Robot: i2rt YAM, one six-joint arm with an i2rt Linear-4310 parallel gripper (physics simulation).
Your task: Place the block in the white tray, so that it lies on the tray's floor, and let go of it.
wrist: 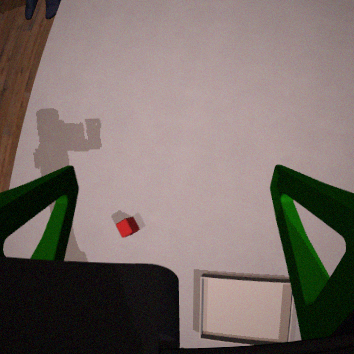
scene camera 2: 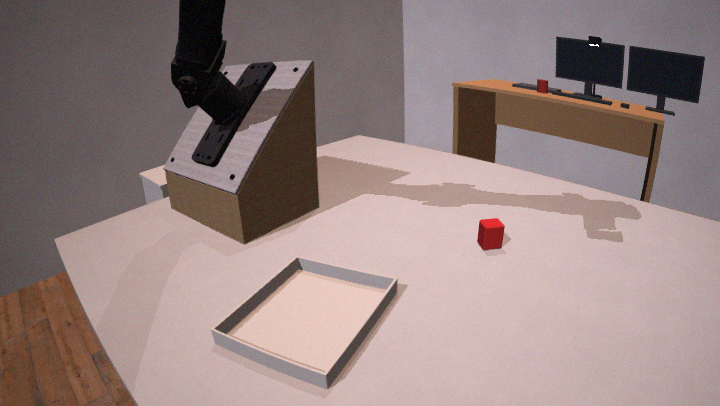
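Observation:
The red block stands on the table, apart from the tray. The white tray lies on the table with its floor bare; in the scene view it is nearer the camera and to the left of the block. In the wrist view the right finger covers part of the tray's right side. My gripper is open, with its green fingers wide apart and nothing between them. It hangs high above the table; in the wrist view the block shows nearer the left finger. The gripper does not show in the scene view.
The arm's slanted base box stands on the table behind the tray. A wooden desk with two monitors and a red mug stands beyond the table. The arm casts a shadow on the table behind the block.

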